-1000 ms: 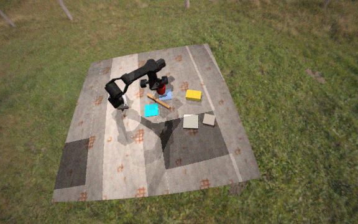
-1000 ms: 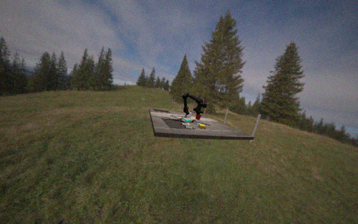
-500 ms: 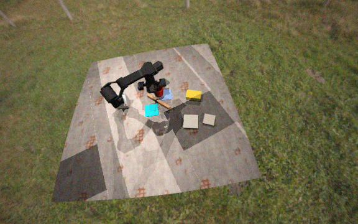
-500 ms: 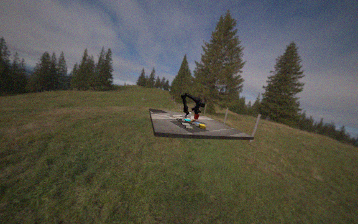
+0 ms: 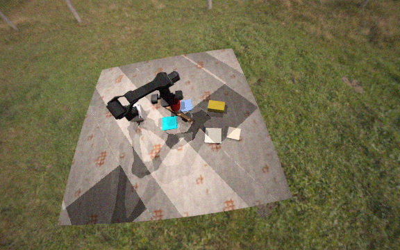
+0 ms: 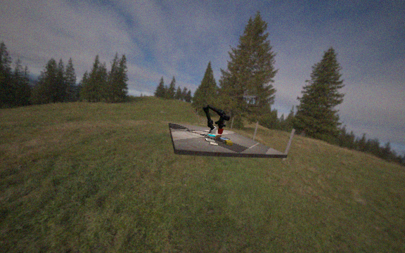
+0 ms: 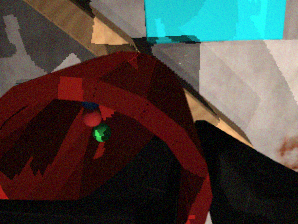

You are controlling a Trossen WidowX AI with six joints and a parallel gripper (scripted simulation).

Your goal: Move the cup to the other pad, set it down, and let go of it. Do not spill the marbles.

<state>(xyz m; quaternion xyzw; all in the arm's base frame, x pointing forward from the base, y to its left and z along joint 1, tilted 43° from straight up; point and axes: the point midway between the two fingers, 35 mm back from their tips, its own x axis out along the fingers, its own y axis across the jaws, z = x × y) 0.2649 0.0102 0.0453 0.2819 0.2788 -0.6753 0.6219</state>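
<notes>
Right now the cyan pad is 3 cm behind my gripper tip, 7 cm to the right of it and 10 cm below it. From my gripper tip the other things lie so: red cup (3 cm ahead); then light blue pad (9 cm ahead, 5 cm to the left, 10 cm below); then wooden stick (3 cm ahead, 1 cm to the right, 9 cm below).
</notes>
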